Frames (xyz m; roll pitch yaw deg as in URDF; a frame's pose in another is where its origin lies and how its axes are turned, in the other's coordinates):
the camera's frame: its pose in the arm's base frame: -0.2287 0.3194 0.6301 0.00 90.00 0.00
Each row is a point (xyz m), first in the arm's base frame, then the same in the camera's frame.
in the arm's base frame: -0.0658 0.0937 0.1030
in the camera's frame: 0.5271 -0.2257 0.1629
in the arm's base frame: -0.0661 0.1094 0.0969
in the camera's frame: 0.5332 -0.2100 0.1626
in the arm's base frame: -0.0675 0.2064 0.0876
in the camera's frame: 0.5425 -0.1130 0.1612
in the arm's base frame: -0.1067 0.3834 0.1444
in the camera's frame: 0.4857 0.0640 0.1220
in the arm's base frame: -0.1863 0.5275 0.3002
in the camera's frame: 0.3299 0.2081 0.0424
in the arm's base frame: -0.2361 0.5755 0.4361
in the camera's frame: 0.1940 0.2561 -0.0074
